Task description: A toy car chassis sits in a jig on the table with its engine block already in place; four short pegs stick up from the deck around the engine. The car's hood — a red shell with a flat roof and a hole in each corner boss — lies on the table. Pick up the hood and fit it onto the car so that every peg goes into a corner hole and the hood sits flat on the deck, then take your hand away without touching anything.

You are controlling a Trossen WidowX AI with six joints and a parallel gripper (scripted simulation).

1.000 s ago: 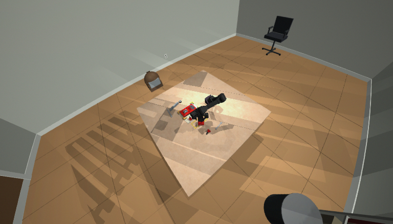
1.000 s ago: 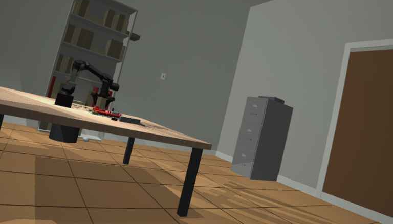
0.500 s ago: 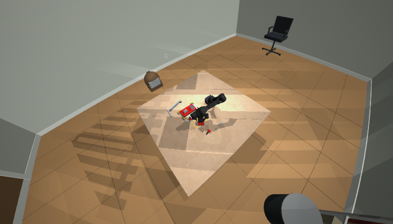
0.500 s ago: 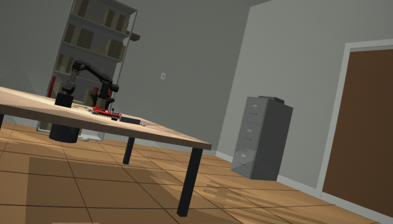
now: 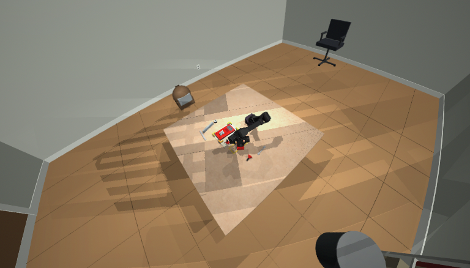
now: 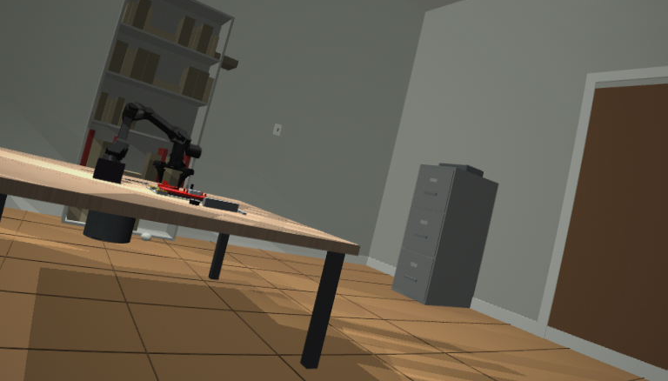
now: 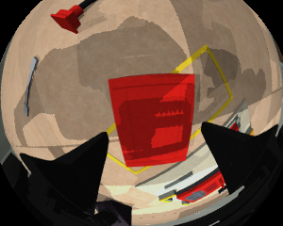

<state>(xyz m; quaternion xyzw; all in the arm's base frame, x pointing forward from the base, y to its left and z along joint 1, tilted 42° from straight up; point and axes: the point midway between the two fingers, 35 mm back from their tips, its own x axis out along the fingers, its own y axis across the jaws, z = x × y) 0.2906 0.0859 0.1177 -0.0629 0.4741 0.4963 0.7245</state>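
My gripper tip is now 10 mm above the red hood. Also, from my gripper tip: grey tool (180 mm to the left, 110 mm behind, 20 mm below).
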